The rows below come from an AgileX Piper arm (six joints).
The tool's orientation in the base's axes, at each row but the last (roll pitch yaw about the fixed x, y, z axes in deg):
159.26 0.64 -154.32
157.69 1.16 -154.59
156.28 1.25 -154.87
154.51 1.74 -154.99
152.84 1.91 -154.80
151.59 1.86 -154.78
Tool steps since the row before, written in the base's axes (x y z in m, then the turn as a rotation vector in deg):
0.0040 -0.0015 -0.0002 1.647 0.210 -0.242
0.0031 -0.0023 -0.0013 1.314 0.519 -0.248
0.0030 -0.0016 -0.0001 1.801 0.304 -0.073
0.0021 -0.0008 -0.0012 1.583 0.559 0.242
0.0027 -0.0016 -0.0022 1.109 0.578 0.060
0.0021 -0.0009 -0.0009 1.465 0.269 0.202
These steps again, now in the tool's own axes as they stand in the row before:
-0.0030 -0.0030 -0.0009 -1.573 -0.582 0.057
-0.0018 -0.0037 -0.0001 -1.404 -0.193 0.220
-0.0020 -0.0026 -0.0010 -1.758 -0.493 -0.095
-0.0015 -0.0020 0.0004 -1.677 -0.065 -0.243
-0.0017 -0.0033 0.0008 -1.251 0.054 0.007
-0.0015 -0.0020 0.0000 -1.446 -0.261 -0.318

